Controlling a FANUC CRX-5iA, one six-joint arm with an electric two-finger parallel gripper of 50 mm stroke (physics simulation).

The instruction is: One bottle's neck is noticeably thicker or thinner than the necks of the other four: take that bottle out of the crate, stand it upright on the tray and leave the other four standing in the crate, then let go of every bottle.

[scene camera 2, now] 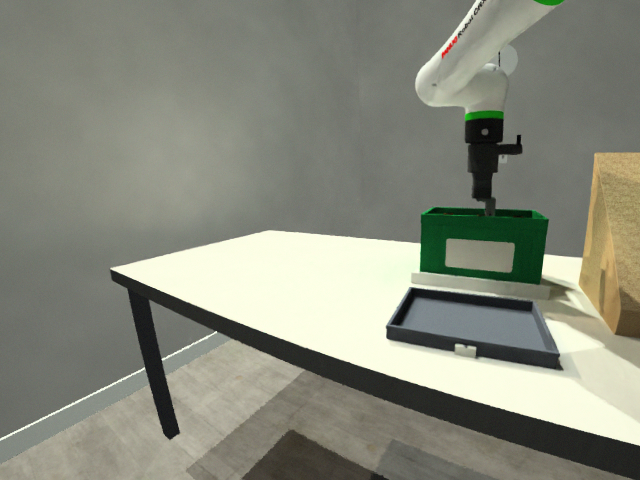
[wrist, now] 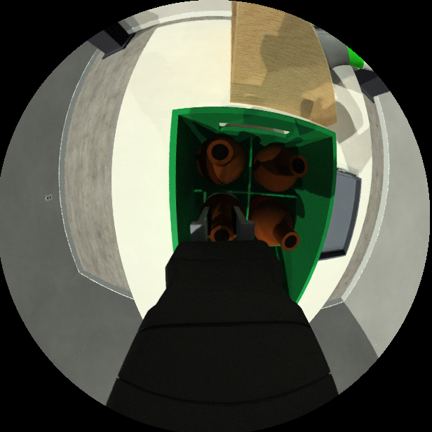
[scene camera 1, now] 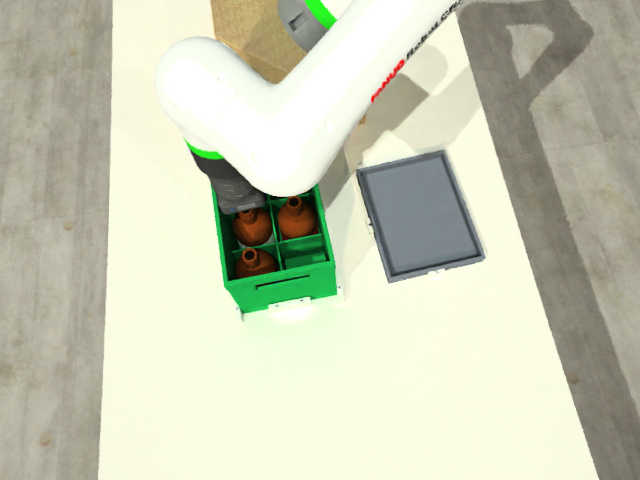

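Where they show: gripper, fingertip midpoint: (scene camera 1: 245, 204); arm's base, origin of the base link: (scene camera 1: 305, 27).
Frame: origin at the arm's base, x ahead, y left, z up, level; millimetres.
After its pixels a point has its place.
Observation:
The green crate (scene camera 1: 258, 300) @[x 551, y -127, z -90 mm] (scene camera 2: 480, 230) @[x 398, y 0, z -9 mm] (wrist: 173, 175) holds brown bottles upright in its compartments. My gripper (scene camera 2: 489, 206) (wrist: 221, 215) reaches down into it and is shut on the neck of the middle-left bottle (scene camera 1: 252, 232) @[x 439, y -126, z -32 mm] (wrist: 222, 215), which stands inside the crate. The middle-right bottle (scene camera 1: 297, 223) @[x 430, y -43, z -29 mm] (wrist: 271, 222) stands beside it. The back-left bottle (wrist: 226, 169) and back-right bottle (wrist: 274, 172) are hidden by the arm in scene camera 1. The front-left bottle (scene camera 1: 258, 265) @[x 509, y -115, z -19 mm] is hidden in the wrist view. I cannot tell which neck differs. The grey tray (scene camera 1: 423, 217) @[x 387, y 208, z -146 mm] (scene camera 2: 475, 317) @[x 372, y 165, z -146 mm] (wrist: 342, 205) holds no bottle.
A tan box-like block (scene camera 1: 248, 25) @[x 96, y -101, z 112 mm] (scene camera 2: 622, 232) @[x 133, y 3, z 9 mm] (wrist: 275, 55) stands behind the crate. The front-right compartment (scene camera 1: 305, 252) @[x 449, y -37, z -127 mm] has no bottle. Low white strips (scene camera 1: 289, 305) @[x 556, y -74, z -122 mm] (scene camera 2: 480, 286) @[x 386, y 11, z -138 mm] edge the crate's base. The tray has a low raised rim.

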